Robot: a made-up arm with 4 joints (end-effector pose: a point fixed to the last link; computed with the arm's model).
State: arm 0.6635 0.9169 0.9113 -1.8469
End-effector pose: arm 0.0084 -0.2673 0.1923 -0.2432 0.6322 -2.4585
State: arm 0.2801 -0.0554 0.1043 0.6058
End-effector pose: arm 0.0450 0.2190 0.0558 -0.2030 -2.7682 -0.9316
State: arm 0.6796 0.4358 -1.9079 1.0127
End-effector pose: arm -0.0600 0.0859 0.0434 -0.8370 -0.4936 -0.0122
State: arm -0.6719 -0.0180 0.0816 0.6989
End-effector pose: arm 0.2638 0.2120 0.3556 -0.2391 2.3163 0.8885
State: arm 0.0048 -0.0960 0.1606 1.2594
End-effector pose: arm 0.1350 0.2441 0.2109 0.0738 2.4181 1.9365
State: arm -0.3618 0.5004 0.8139 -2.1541
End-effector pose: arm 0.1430 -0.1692 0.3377 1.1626 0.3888 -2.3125
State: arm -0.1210 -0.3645 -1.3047 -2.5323
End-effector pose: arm 0.3226 0.0997 0.2147 -1.7000 1.0994 -1.8677
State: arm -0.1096 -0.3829 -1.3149 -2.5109
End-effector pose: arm 0.3187 0.1045 0.2080 -1.7228 1.1368 -1.8301
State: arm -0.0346 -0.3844 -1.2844 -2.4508
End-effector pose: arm 0.2946 0.0991 0.1731 -1.7969 1.2497 -1.7899
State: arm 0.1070 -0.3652 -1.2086 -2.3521
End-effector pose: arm 0.2421 0.0832 0.1154 -1.9214 1.4365 -1.7488
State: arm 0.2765 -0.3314 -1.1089 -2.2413
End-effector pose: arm 0.1688 0.0633 0.0597 2.0583 -1.6385 1.7142
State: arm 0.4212 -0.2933 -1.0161 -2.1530
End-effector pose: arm 0.1000 0.0455 0.0252 1.9724 -1.6292 1.5508
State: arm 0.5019 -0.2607 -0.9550 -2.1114
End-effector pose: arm 0.0606 0.0328 0.0118 1.9204 -1.6018 1.4921
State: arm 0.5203 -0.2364 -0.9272 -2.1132
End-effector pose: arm 0.0529 0.0245 0.0107 1.9039 -1.5735 1.5151
